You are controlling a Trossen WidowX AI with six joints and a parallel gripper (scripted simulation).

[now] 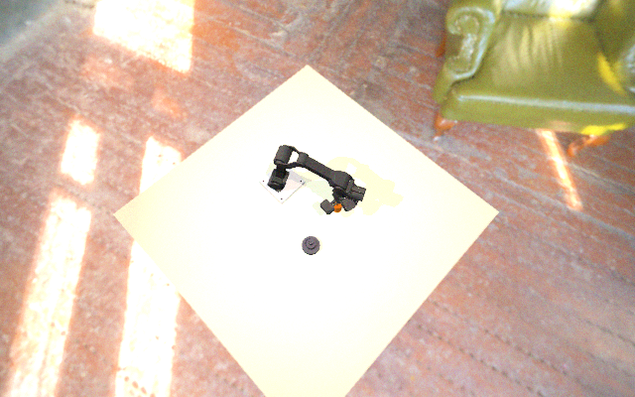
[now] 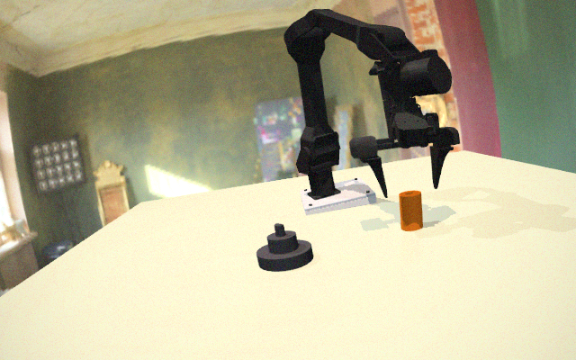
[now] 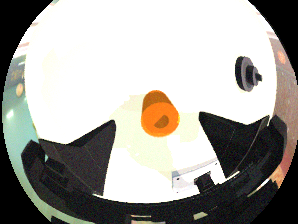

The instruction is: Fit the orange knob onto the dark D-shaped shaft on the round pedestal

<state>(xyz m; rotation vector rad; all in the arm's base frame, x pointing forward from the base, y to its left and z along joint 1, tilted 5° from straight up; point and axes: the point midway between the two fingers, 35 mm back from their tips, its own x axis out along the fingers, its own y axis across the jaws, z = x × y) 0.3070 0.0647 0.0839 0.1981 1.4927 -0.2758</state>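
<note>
Now: the orange knob 3 cm below my gripper tip. From my gripper tip the other things lie so: dark pedestal 1 cm behind, 22 cm to the right, 3 cm below.
</note>
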